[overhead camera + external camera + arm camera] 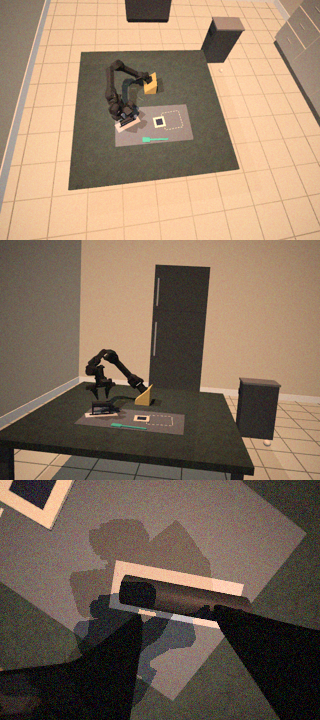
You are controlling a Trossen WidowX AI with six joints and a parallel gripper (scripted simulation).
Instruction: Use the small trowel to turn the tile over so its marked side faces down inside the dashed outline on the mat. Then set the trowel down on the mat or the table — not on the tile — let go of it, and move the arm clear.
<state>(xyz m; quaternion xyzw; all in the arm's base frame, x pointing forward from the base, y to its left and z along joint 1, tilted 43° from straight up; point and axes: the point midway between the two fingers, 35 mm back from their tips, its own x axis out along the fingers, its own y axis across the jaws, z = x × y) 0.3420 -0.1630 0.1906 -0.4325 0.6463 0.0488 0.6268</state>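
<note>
Right now my gripper tip is 60 mm above the trowel and 20 mm to the right of it. From my gripper tip the other things lie so: tile: 260 mm to the left, 90 mm below, 40 mm ahead; then grey mat: 210 mm to the left, 120 mm below, 50 mm ahead; then green flat tool: 190 mm ahead, 180 mm to the left, 100 mm below.
</note>
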